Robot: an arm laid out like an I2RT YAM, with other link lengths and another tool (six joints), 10 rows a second.
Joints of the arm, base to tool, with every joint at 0 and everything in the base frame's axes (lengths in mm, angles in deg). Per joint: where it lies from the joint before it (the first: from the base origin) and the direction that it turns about. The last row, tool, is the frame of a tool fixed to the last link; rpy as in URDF.
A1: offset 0 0 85 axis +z
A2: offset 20 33.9 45.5 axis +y
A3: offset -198 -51.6 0 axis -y
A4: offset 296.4 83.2 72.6 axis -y
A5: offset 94 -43.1 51.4 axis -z
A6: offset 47.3 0 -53.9 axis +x
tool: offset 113 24 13 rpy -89.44 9.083 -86.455
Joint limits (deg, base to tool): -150..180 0..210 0..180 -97..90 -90..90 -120..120
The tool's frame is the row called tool.
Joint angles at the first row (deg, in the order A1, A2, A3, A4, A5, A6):
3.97 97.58 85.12 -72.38 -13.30 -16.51
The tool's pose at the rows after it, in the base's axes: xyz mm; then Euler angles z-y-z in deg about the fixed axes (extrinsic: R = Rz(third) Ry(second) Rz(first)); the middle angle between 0 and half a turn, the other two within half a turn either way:
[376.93 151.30 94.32 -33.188 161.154 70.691]
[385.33 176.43 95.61 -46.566 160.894 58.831]
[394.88 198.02 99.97 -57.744 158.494 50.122]
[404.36 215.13 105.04 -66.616 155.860 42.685]
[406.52 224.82 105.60 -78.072 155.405 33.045]
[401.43 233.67 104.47 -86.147 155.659 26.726]
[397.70 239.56 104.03 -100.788 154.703 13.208]
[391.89 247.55 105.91 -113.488 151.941 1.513]
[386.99 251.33 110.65 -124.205 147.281 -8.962]
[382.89 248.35 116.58 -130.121 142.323 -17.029]
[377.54 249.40 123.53 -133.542 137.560 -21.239]
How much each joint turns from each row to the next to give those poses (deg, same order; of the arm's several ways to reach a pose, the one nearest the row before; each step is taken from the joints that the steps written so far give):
6.03 0.00 0.13 4.35 0.44 4.94
4.44 0.00 0.00 4.22 3.12 3.12
3.12 0.00 0.00 4.41 1.86 0.88
2.54 0.00 0.00 4.05 2.34 1.05
2.69 0.00 -0.02 1.79 4.79 0.00
2.53 0.00 0.00 0.09 3.67 0.00
3.37 0.00 0.00 0.11 7.12 0.72
3.84 0.00 0.00 -0.03 7.48 1.24
3.68 0.00 0.00 -0.30 8.50 1.66
2.68 0.00 -0.02 -1.23 7.85 3.52
2.63 0.00 -0.04 -0.87 6.42 2.41

